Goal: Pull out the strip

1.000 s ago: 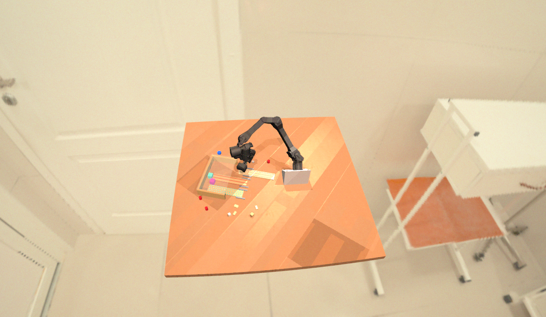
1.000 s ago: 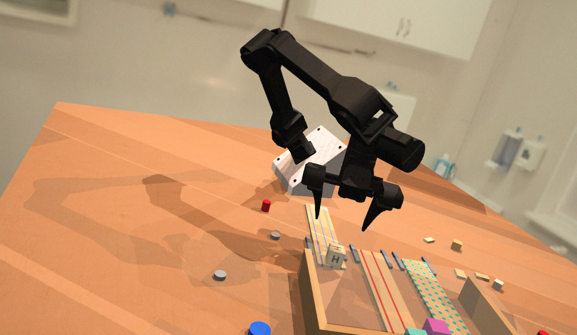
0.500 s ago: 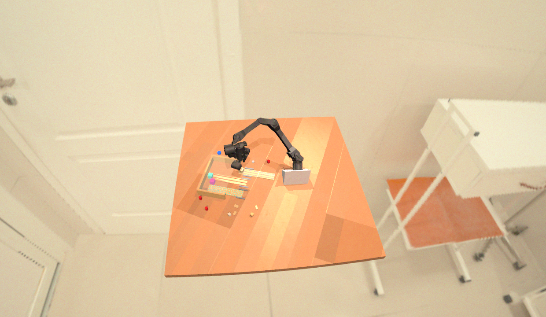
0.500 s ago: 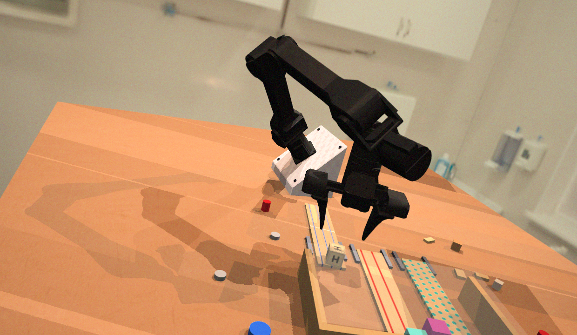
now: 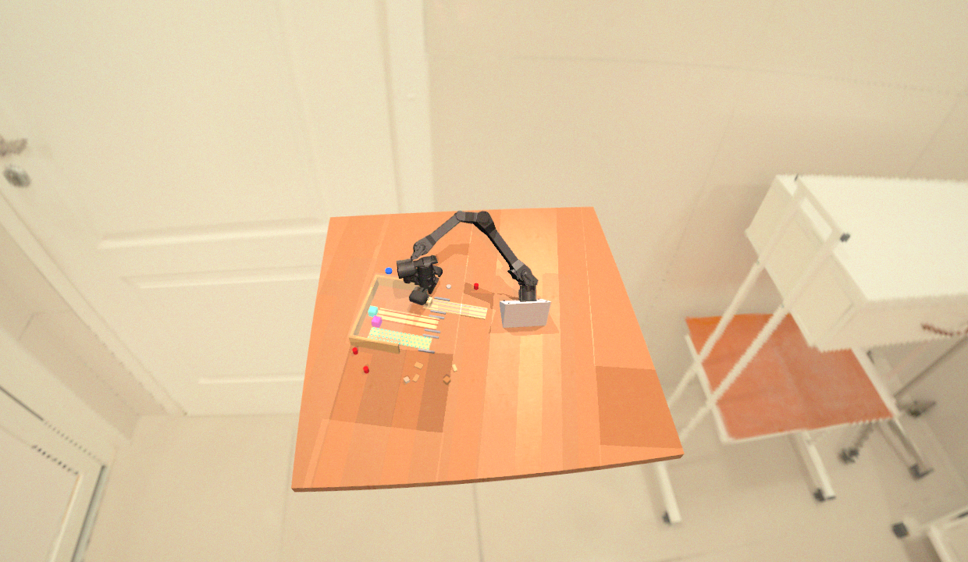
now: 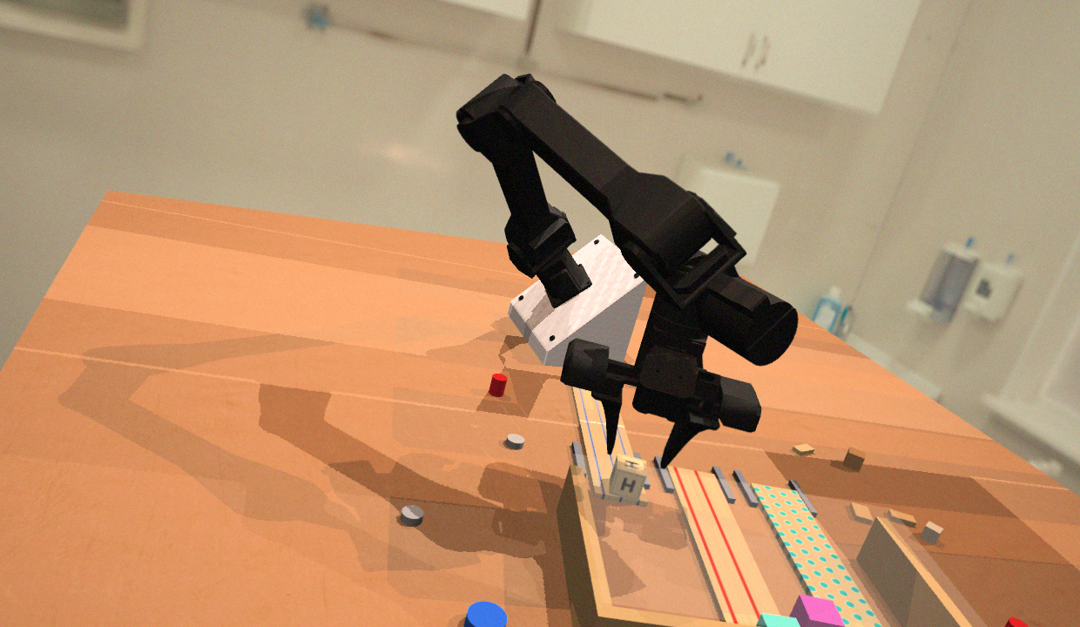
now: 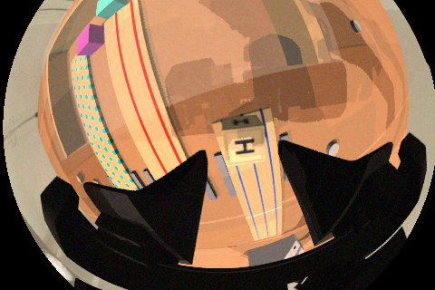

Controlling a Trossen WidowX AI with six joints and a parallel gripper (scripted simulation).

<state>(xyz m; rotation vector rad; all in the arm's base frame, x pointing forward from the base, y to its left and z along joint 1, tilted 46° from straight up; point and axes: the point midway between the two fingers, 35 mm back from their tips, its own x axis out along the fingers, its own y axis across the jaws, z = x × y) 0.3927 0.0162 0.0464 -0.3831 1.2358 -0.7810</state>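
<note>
My gripper tip is now 20 mm above the cube. The rest, counted from my gripper tip: strip: 110 mm behind, 10 mm to the left, 40 mm below; blue disc: 180 mm ahead, 170 mm to the right, 40 mm below.
</note>
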